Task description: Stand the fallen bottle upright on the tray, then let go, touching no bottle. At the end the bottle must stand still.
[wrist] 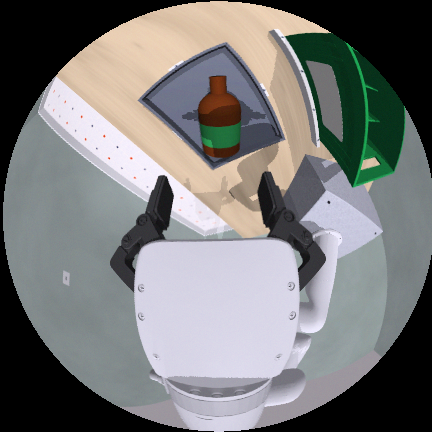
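Pixels of known places: gripper, fingertip midpoint: (214,181); arm's base at its link origin: (325,238).
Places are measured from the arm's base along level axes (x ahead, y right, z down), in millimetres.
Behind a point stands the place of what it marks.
The brown bottle (219,116) @(z 108, x 412, y -198 mm) with a green label lies on its side in the grey tray (172,95) @(z 182, x 479, y -260 mm), in the upper middle of the wrist view. Its neck points away from my gripper and its base is at the tray's near corner. My gripper (214,181) @(z -17, x 401, y -213 mm) is open and empty. Its two black fingers stand wide apart on the near side of the bottle, short of its base, and do not touch it. The bottle is in line with the gap between the fingers.
A green crate (327,50) stands to the right of the tray, with a thin white rail (303,85) @(z 163, x 420, y -19 mm) along its near side. A grey block (312,192) @(z 86, x 169, y -52 mm) is at the lower right, close to the right finger. A white perforated strip (112,142) runs along the table's left edge.
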